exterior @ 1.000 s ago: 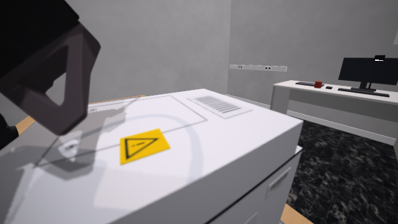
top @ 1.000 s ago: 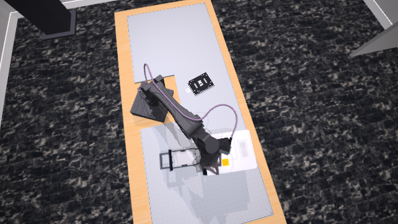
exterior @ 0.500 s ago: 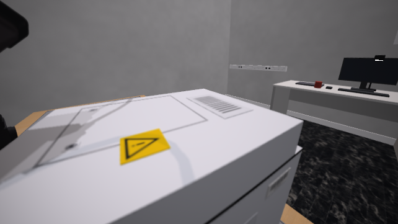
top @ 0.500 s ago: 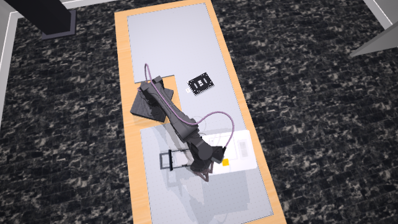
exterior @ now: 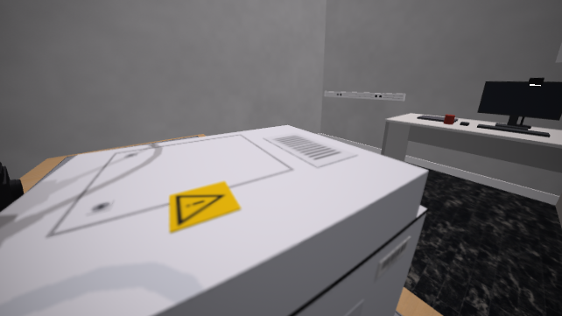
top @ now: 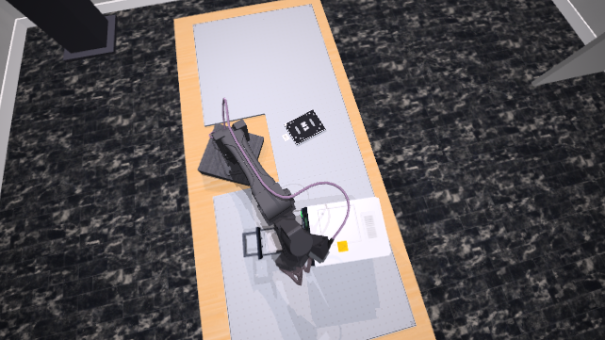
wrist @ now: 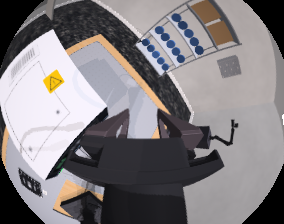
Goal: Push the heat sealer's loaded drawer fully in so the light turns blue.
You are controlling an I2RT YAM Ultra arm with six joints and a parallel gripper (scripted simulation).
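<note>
The sealer drawer is 26 cm below my hand, 11 cm to the left of it and 8 cm behind it.
</note>
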